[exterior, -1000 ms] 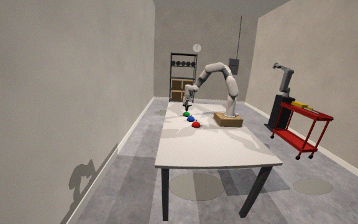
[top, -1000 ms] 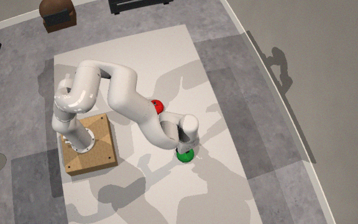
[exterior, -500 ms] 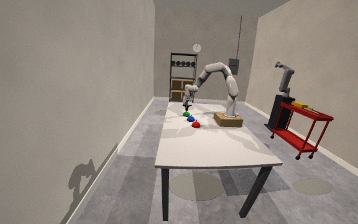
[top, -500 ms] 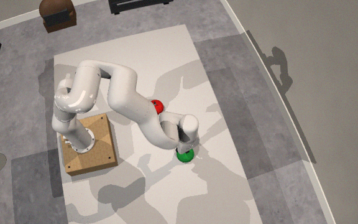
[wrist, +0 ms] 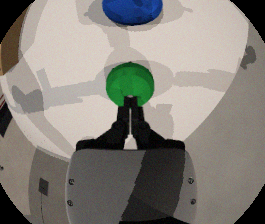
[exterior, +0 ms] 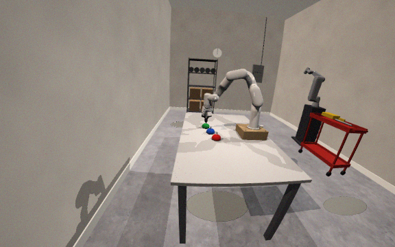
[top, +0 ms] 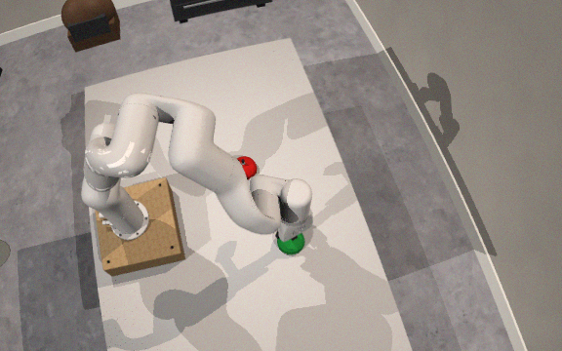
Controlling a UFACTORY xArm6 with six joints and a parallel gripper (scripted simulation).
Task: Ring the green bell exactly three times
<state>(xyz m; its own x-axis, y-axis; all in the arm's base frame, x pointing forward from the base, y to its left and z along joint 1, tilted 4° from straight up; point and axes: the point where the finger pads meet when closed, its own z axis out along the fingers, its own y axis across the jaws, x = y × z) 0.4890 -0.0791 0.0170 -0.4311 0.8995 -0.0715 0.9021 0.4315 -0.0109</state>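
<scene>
My hand is 4 cm above the green bell. Round my hand: red bell (26 cm to the left, 13 cm behind, 4 cm below); blue bell (13 cm to the left, 6 cm behind, 4 cm below).
</scene>
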